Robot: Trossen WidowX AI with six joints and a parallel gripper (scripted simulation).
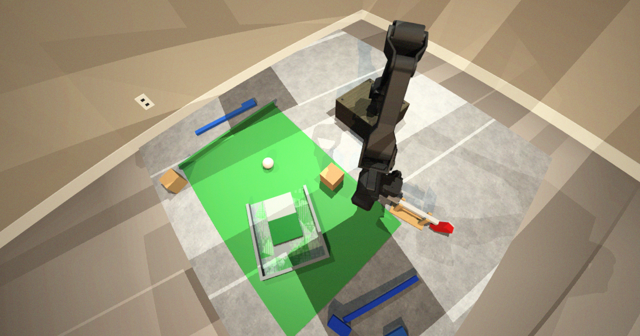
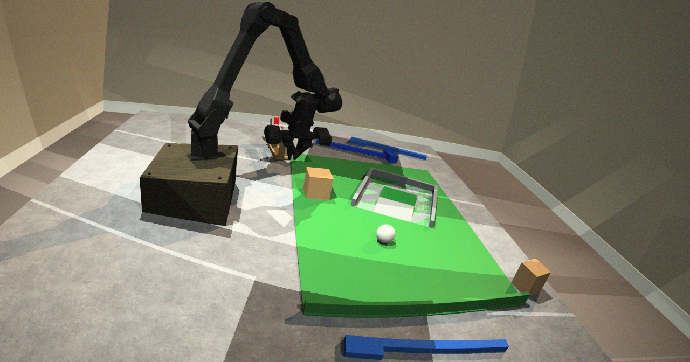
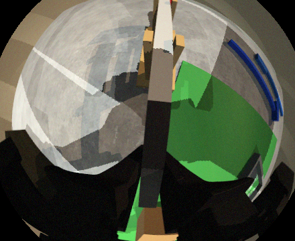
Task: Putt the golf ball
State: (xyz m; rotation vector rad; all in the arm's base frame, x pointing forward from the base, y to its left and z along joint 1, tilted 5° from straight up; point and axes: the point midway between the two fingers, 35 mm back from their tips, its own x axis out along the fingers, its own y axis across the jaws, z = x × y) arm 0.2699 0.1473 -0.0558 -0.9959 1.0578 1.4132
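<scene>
The red putter lies 10 mm behind my gripper tip, 110 mm to the left of it and 30 mm above it. Round my gripper tip: white golf ball (130 mm ahead, 380 mm to the right, 10 mm below); then wooden rack (10 mm behind, 130 mm to the left); then green mat (190 mm ahead, 280 mm to the right, 30 mm below).
</scene>
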